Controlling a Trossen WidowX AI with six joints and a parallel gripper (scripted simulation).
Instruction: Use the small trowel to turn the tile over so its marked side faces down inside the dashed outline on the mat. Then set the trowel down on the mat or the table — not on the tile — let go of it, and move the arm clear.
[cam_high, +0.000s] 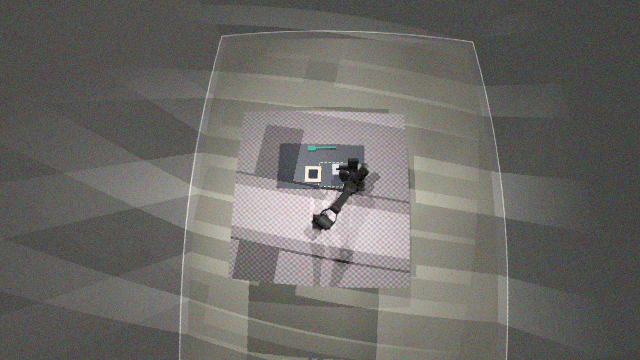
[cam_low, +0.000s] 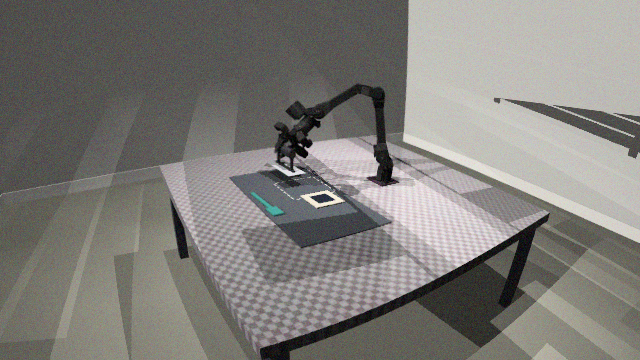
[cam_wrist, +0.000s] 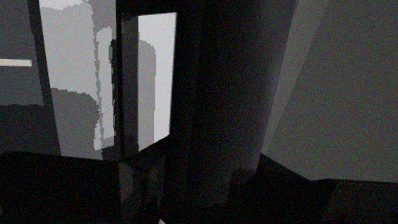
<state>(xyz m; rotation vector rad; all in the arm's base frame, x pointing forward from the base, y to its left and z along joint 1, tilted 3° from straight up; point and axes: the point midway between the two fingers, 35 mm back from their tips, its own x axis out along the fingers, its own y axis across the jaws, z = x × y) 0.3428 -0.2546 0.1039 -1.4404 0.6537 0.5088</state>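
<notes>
Right now my gripper tip is 200 mm to the right of the dark mat, 120 mm above it and 30 mm short of it. Also, from my gripper tip: slim teal tool: 200 mm to the left, 170 mm ahead, 100 mm below; then tile: 260 mm to the left, 100 mm below, 20 mm behind.
</notes>
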